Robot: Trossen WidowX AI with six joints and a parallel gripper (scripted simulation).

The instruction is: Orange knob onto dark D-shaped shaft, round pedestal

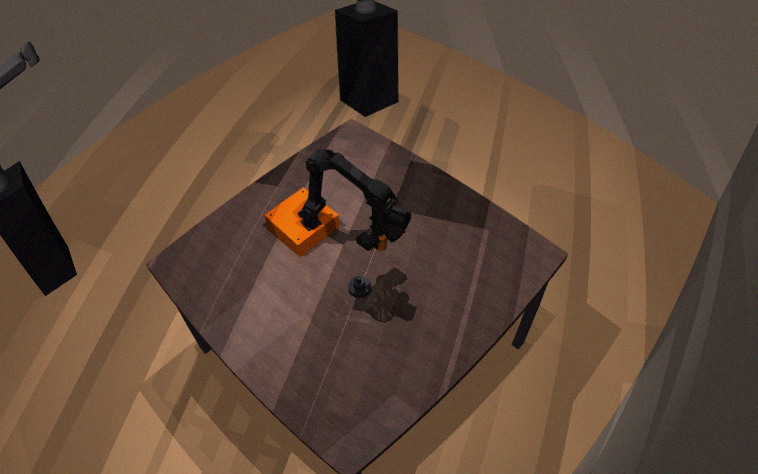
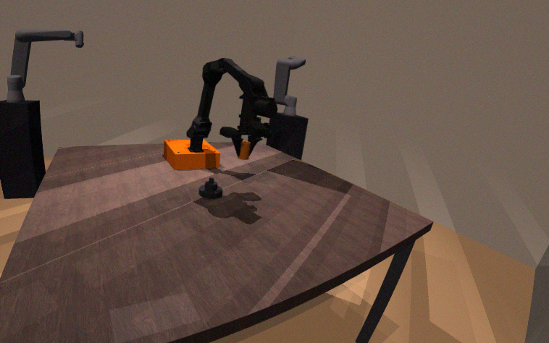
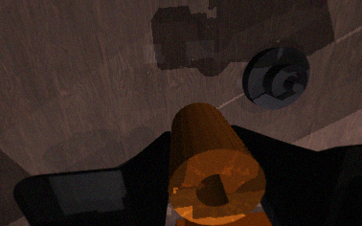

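My gripper tip is now 120 mm to the left of the dark round pedestal, 100 mm above it and 20 mm short of it. Round my gripper tip: orange knob: 20 mm above.
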